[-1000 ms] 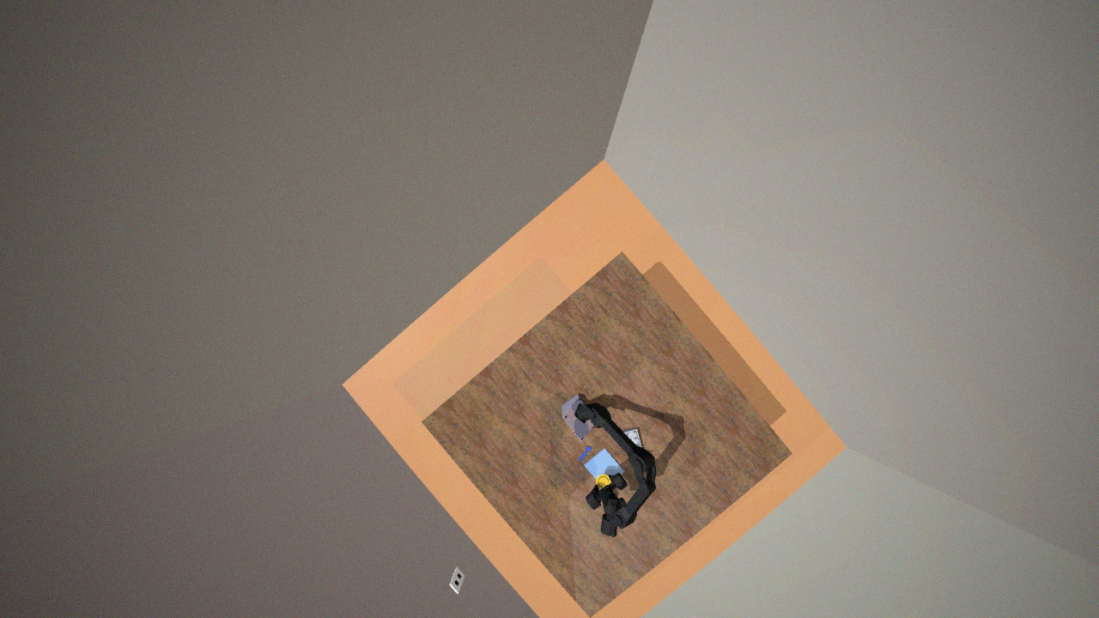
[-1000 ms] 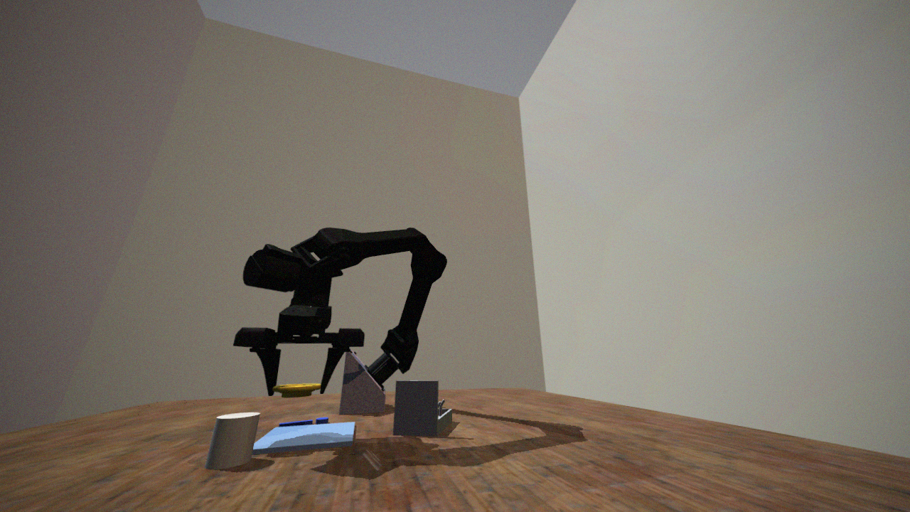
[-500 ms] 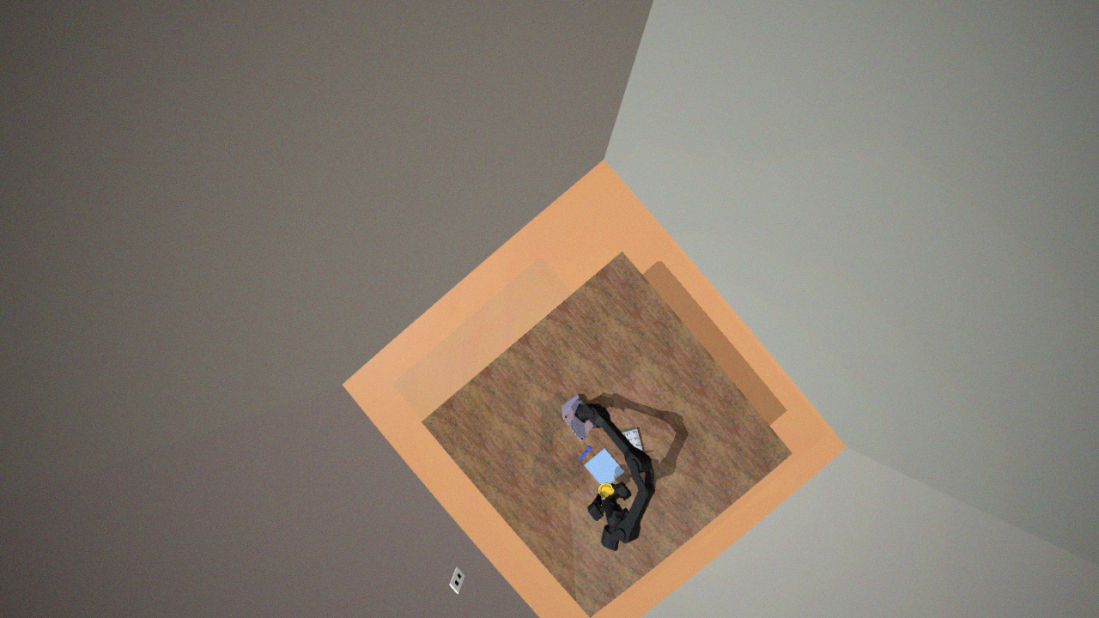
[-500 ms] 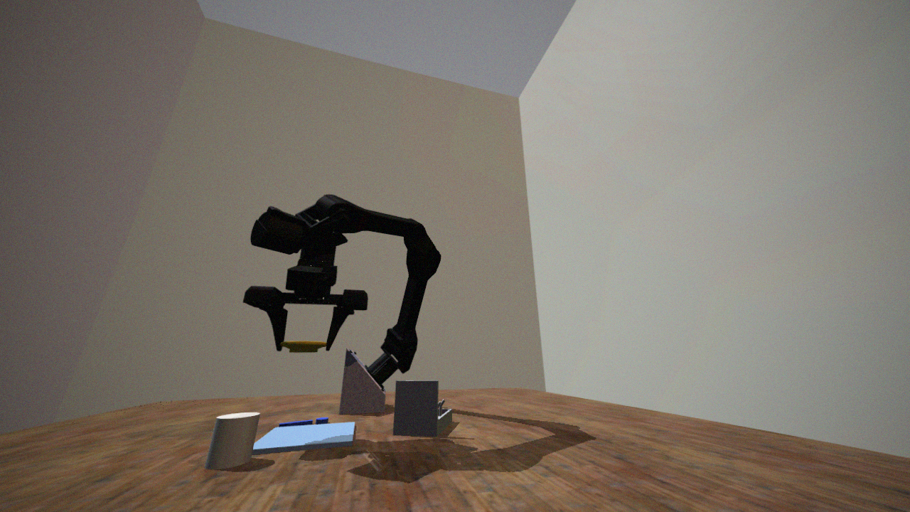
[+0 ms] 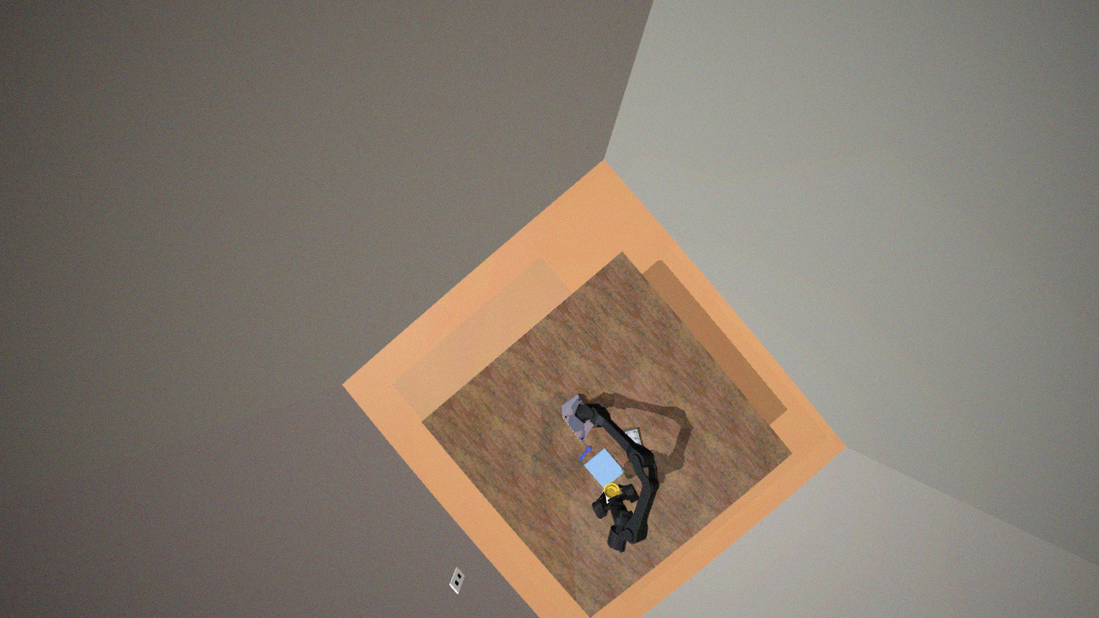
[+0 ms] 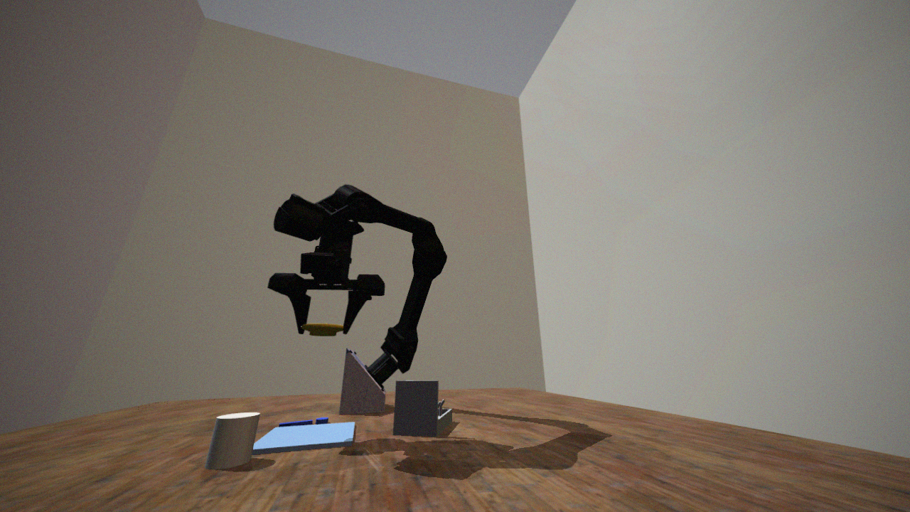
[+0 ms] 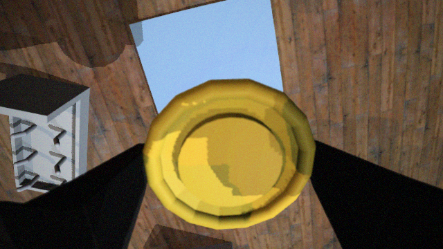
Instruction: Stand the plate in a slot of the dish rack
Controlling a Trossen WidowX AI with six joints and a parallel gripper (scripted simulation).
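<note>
Right now my gripper tip is 190 mm to the right of the dish rack and 130 mm above it. The rest, counted from my gripper tip: yellow plate: 10 mm above; then cream cylinder: 80 mm ahead, 80 mm to the right, 130 mm below; then light blue mat: 10 mm behind, 150 mm below.
</note>
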